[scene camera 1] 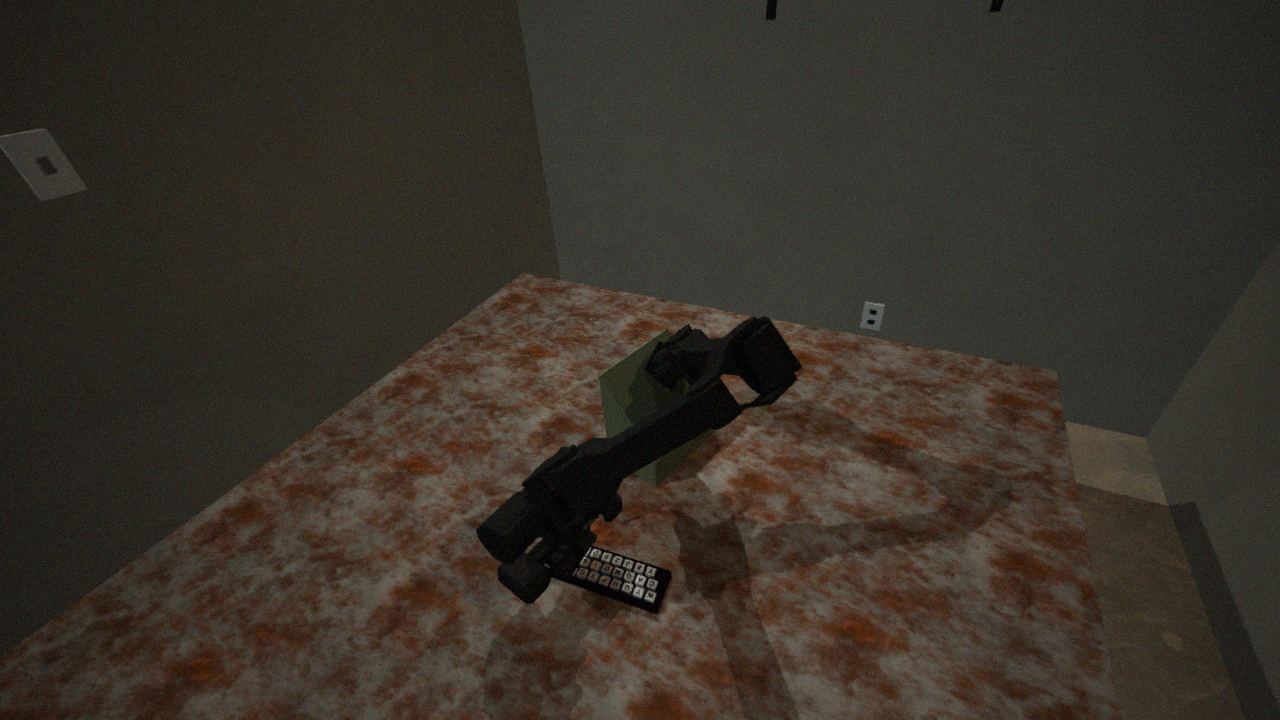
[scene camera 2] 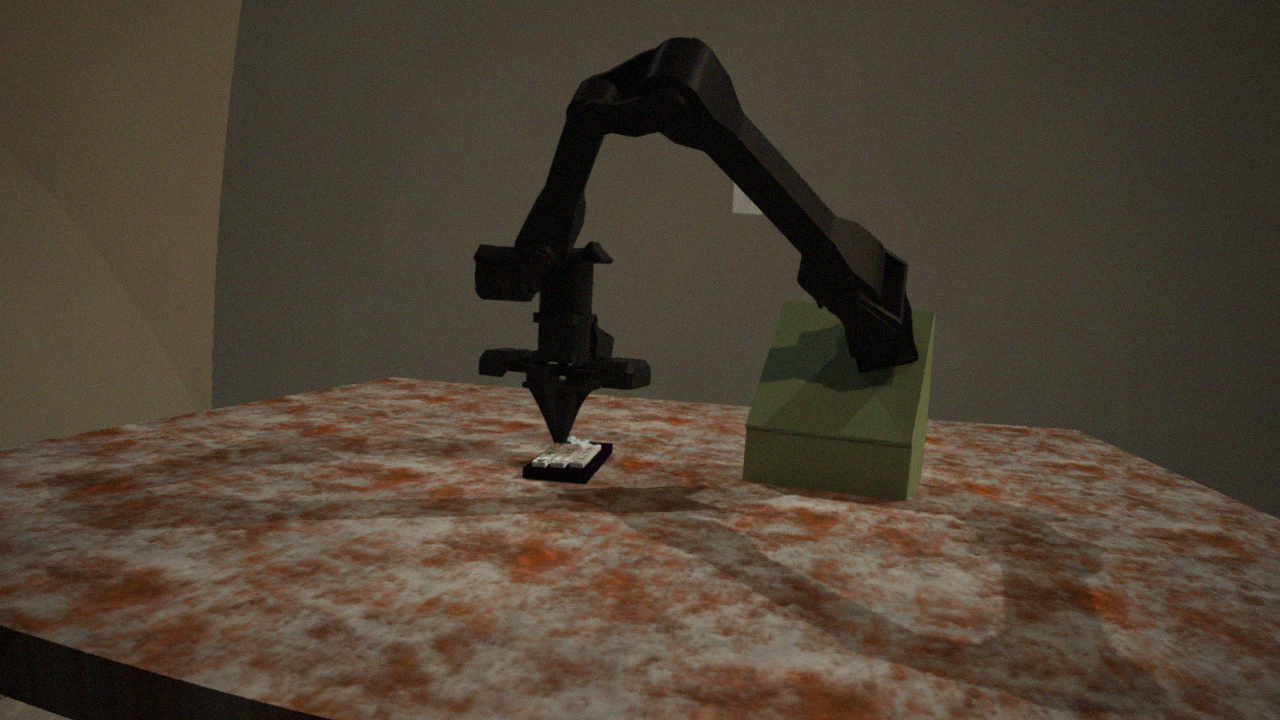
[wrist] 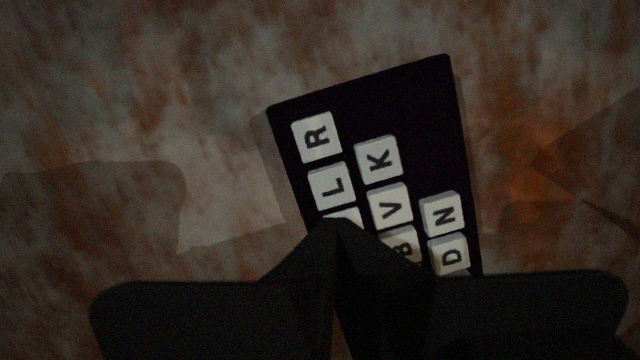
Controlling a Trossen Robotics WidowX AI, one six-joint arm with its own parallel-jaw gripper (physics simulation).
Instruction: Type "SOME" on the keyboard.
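Places are measured from the arm's base along level axes (x back, y right, z up), in centimetres.
Pixels of known places: gripper, fingertip midpoint: (scene camera 1: 570, 572) (scene camera 2: 560, 445) (wrist: 334, 229); arm's base at its link origin: (scene camera 1: 665, 366) (scene camera 2: 882, 344).
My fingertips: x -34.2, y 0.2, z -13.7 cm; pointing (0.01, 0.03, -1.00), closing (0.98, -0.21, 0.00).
Observation:
Ahead of a thing's pixels: the offset from my fingertips to its top centre. Level surfaces: height alone.
A small black keyboard {dx +2.4, dy -4.3, dz +0.4 cm} (scene camera 1: 617, 577) (scene camera 2: 556, 477) (wrist: 415, 100) with white letter keys lies flat on the table. In the wrist view the R key {dx +0.1, dy +3.5, dz +0.4 cm} (wrist: 316, 137), L key {dx +0.3, dy +1.7, dz +0.4 cm} (wrist: 332, 186), K key {dx +2.0, dy +2.3, dz +0.4 cm} (wrist: 378, 159), V key {dx +2.1, dy +0.5, dz +0.4 cm} (wrist: 390, 205), N key {dx +3.9, dy -0.2, dz +0.4 cm} (wrist: 442, 213) and D key {dx +4.0, dy -2.0, dz +0.4 cm} (wrist: 450, 254) show, with the B key {dx +2.2, dy -1.2, dz +0.4 cm} (wrist: 402, 245) partly covered. My gripper (scene camera 2: 561, 440) (wrist: 334, 229) is shut and empty, pointing down with its tips at the key tops. In the wrist view the tips overlap a key beside L, whose letter is hidden. The fingers hide the remaining keys there.
A green block with a sloped face (scene camera 1: 633, 402) (scene camera 2: 832, 461) stands on the table {dz -1.2 cm} (scene camera 1: 358, 537) (scene camera 2: 402, 582) by the arm's base. The arm arches from it over to the keyboard. Walls rise behind the table.

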